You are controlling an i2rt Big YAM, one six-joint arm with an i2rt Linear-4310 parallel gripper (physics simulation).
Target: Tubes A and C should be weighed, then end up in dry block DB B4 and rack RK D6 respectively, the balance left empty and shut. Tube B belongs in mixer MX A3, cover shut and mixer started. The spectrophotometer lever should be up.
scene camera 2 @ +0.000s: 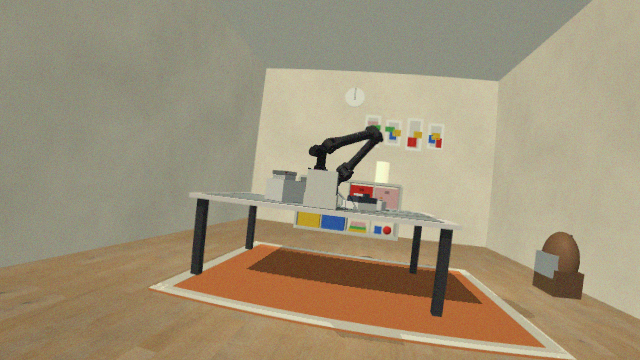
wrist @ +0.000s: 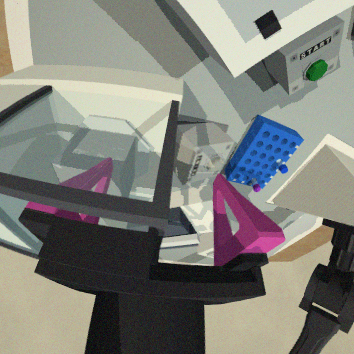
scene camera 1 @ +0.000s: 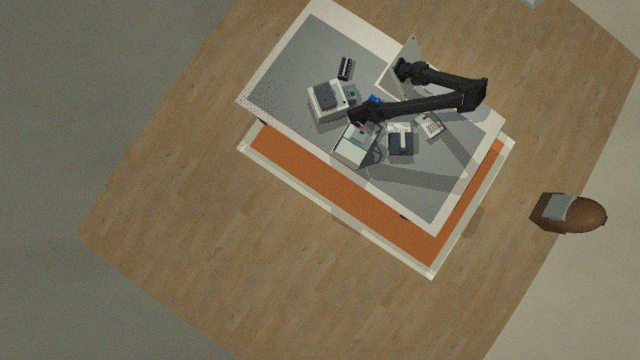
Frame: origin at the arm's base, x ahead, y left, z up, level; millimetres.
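Seen in the pictures: arm's base at its link origin: (scene camera 1: 400,70).
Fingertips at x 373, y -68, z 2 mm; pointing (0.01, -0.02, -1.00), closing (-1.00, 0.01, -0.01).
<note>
Offsets run from my fingertips to a thing's top centre.
My gripper (wrist: 164,170) (scene camera 1: 362,126) has magenta fingers spread wide, open and empty, at the balance {dy +42, dx +72, dz +81 mm} (wrist: 168,150) (scene camera 1: 351,150) (scene camera 2: 320,190), a glass case with dark edges. One dark edge crosses in front of the left finger in the wrist view; whether the case is shut is unclear. The blue rack {dy +49, dx -169, dz -112 mm} (wrist: 260,145) (scene camera 1: 373,98) lies beyond the right finger. A blue-capped tube {dy +42, dx -198, dz -87 mm} (wrist: 283,168) and a purple-capped tube {dy +97, dx -173, dz -87 mm} (wrist: 256,188) stand at its near edge; their letters and a third tube cannot be made out. The mixer {dy -183, dx -57, dz +48 mm} (scene camera 1: 327,97) has a green START button {dy -111, dx -143, dz -67 mm} (wrist: 316,70) (scene camera 1: 352,93).
A black block {dy -230, dx -279, dz -94 mm} (scene camera 1: 345,68) stands behind the mixer. A dark-and-white device {dy +266, dx -53, dz -40 mm} (scene camera 1: 401,142) and a keypad device {dy +382, dx -225, dz -72 mm} (scene camera 1: 430,127) stand right of the balance; the spectrophotometer lever cannot be made out. A large tilted panel (scene camera 1: 400,75) (wrist: 320,185) stands near the arm base.
</note>
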